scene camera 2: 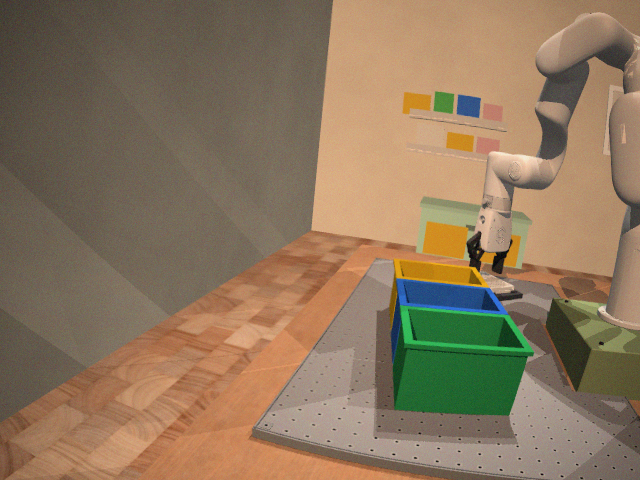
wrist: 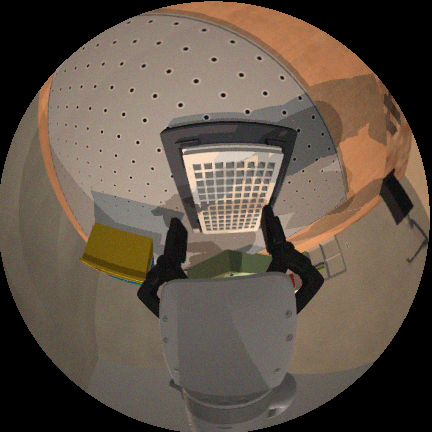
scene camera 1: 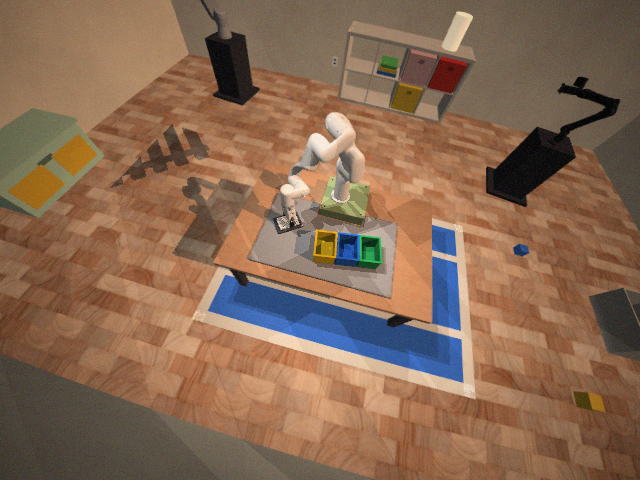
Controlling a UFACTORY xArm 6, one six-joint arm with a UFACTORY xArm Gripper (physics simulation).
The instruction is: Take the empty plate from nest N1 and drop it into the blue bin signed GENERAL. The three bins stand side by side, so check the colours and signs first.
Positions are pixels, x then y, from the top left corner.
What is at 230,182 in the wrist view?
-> A pale gridded plate.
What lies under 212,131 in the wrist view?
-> A dark nest.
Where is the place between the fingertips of my gripper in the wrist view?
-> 220,218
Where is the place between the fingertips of my gripper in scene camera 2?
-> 485,274
